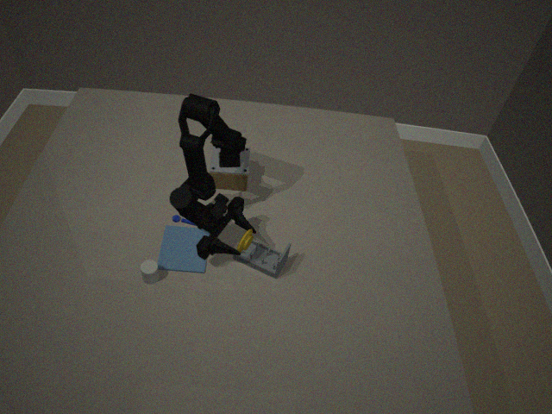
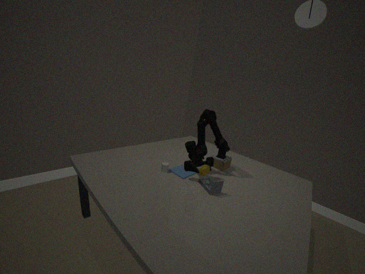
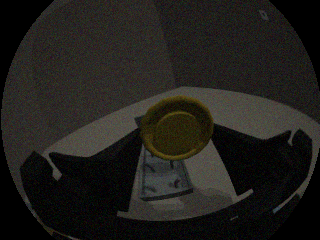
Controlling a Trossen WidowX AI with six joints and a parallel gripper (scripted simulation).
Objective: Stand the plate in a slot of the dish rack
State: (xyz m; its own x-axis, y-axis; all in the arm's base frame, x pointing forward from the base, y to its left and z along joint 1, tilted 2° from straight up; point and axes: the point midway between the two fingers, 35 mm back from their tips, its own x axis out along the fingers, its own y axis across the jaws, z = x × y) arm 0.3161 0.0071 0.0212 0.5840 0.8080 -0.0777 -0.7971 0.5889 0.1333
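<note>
My gripper tip is now 10 mm past the grey dish rack, 40 mm to the right of it and 70 mm above it. Round my gripper tip: blue spoon 150 mm behind, 180 mm to the right, 90 mm below; blue mat 50 mm behind, 170 mm to the right, 90 mm below; yellow plate 10 mm to the right.
</note>
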